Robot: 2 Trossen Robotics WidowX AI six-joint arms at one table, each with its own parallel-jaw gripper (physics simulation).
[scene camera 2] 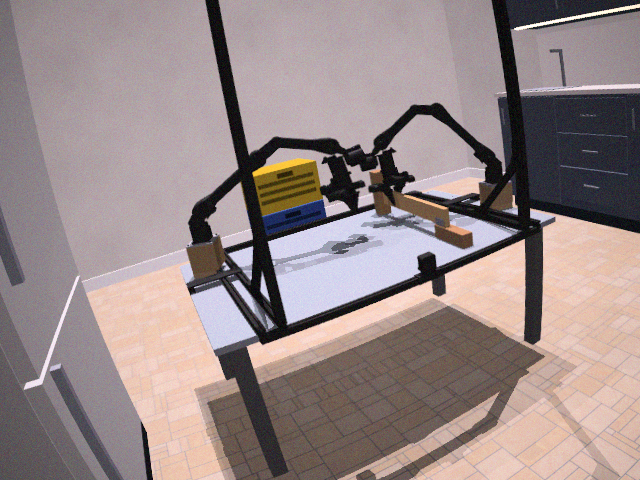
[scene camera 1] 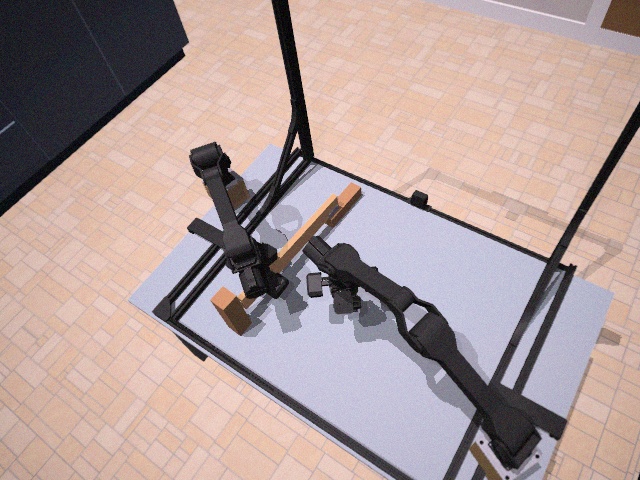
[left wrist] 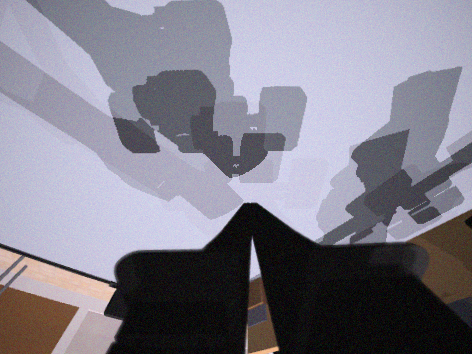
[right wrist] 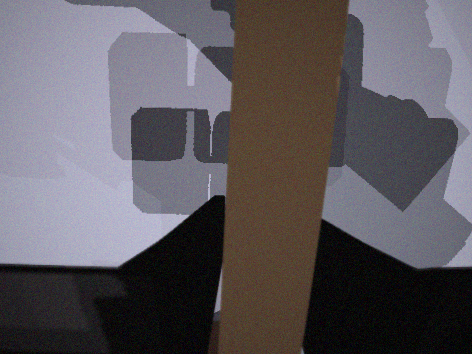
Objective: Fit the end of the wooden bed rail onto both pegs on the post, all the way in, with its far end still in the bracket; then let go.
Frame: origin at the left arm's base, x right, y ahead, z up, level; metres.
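Seen in the pictures: left gripper, fingertip midpoint: [scene camera 2: 355, 213] [left wrist: 250, 209]; right gripper, fingertip midpoint: [scene camera 2: 396, 204] [scene camera 1: 265, 283] [right wrist: 248, 207]; left arm's base at its link origin: [scene camera 2: 202, 240] [scene camera 1: 508, 449]; right arm's base at its link origin: [scene camera 2: 494, 181].
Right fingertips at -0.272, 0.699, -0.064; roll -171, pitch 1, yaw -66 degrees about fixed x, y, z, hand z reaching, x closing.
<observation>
Offsets run from my right fingertips to a thing's top centre, as dx, dy, dz. "pt": to the spot under its first point. Level surfaces: height alone.
The wooden rail @[+0.118, +0.048, +0.053] [scene camera 1: 305, 235] [scene camera 2: 421, 208] [right wrist: 285, 125] slants between the upright post [scene camera 1: 232, 312] [scene camera 2: 381, 196] and the low bracket @[pt +0.382, +0.139, -0.013] [scene camera 1: 351, 196] [scene camera 2: 454, 235]. Its far end overlaps the bracket's near part; how deeply it sits there is unclear. Its other end is close to the post; the pegs and any gap are hidden. My right gripper [scene camera 1: 264, 283] [scene camera 2: 391, 198] [right wrist: 248, 207] is shut on the rail near the post end, with a finger on each side in the right wrist view. My left gripper [scene camera 2: 354, 207] [left wrist: 250, 209] is shut and empty, above the table beside the rail.
A black frame surrounds the pale table @[dz -0.056] [scene camera 1: 330, 372] [scene camera 2: 330, 289], with tall uprights [scene camera 1: 294, 77] [scene camera 2: 232, 103]. A small black block @[pt +0.553, +0.005, -0.010] [scene camera 1: 419, 199] [scene camera 2: 426, 264] is on the frame's long bar. The two arms come close together above the rail. Yellow and blue boxes [scene camera 2: 289, 186] [scene camera 2: 297, 217] stand behind the table.
</observation>
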